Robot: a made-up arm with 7 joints. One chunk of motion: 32 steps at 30 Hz.
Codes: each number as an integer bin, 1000 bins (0 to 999) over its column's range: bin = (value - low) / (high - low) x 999, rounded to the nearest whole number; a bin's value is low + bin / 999 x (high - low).
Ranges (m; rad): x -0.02..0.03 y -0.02..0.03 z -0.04..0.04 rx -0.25..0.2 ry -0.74..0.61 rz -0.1..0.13
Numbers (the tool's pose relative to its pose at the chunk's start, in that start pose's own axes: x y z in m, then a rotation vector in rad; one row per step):
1: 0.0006 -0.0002 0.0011 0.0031 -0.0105 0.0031
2: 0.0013 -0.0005 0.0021 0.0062 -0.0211 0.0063
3: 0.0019 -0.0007 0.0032 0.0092 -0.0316 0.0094
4: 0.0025 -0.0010 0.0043 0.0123 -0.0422 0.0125
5: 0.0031 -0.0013 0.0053 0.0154 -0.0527 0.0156
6: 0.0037 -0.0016 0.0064 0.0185 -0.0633 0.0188
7: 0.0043 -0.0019 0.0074 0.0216 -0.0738 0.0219
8: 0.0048 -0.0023 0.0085 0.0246 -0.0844 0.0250
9: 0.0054 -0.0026 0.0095 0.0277 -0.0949 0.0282
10: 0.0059 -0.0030 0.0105 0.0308 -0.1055 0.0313
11: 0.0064 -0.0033 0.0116 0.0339 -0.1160 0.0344
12: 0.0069 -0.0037 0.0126 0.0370 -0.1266 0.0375
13: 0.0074 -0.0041 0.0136 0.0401 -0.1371 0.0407
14: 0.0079 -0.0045 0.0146 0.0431 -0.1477 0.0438
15: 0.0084 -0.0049 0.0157 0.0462 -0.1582 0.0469
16: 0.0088 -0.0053 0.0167 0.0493 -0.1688 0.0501
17: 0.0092 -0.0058 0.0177 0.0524 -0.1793 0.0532
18: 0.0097 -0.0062 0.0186 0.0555 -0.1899 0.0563
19: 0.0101 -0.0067 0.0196 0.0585 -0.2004 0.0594
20: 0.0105 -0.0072 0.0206 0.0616 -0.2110 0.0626
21: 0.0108 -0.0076 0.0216 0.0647 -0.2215 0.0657
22: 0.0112 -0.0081 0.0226 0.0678 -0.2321 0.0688
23: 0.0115 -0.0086 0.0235 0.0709 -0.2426 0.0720
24: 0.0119 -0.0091 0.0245 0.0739 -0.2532 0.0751
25: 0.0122 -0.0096 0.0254 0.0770 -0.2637 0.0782
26: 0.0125 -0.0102 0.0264 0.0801 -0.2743 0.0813
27: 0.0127 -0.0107 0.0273 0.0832 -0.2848 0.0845
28: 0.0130 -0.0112 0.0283 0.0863 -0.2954 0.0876
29: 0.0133 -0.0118 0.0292 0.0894 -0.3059 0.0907
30: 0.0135 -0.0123 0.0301 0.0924 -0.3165 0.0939
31: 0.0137 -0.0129 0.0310 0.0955 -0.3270 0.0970
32: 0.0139 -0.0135 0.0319 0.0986 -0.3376 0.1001
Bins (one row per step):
1: 412 396 513 562 540 448
2: 426 390 526 569 532 462
3: 438 386 539 575 524 475
4: 450 380 553 582 516 489
5: 462 374 566 589 509 502
6: 474 368 579 596 501 516
7: 486 362 592 603 493 529
8: 496 354 606 610 485 543
9: 507 348 618 616 477 557
10: 517 340 631 623 470 570
11: 527 334 644 630 462 584
12: 537 326 657 637 454 597
13: 547 318 669 644 446 611
14: 557 310 682 651 438 625
15: 567 302 696 658 431 638
16: 575 294 708 664 423 652
17: 583 284 721 671 415 665
18: 593 276 732 678 407 679
19: 601 266 744 685 399 692
20: 609 256 757 692 391 706
21: 615 248 769 699 384 720
22: 623 238 782 706 376 733
23: 629 228 793 712 368 747
24: 637 218 805 719 360 761
25: 643 208 817 726 352 774
26: 649 196 829 733 345 787
27: 653 186 840 740 337 801
28: 659 176 853 747 329 815
29: 665 164 864 753 321 828
30: 669 154 875 760 313 842
31: 673 142 887 767 306 856
32: 677 130 898 774 298 869

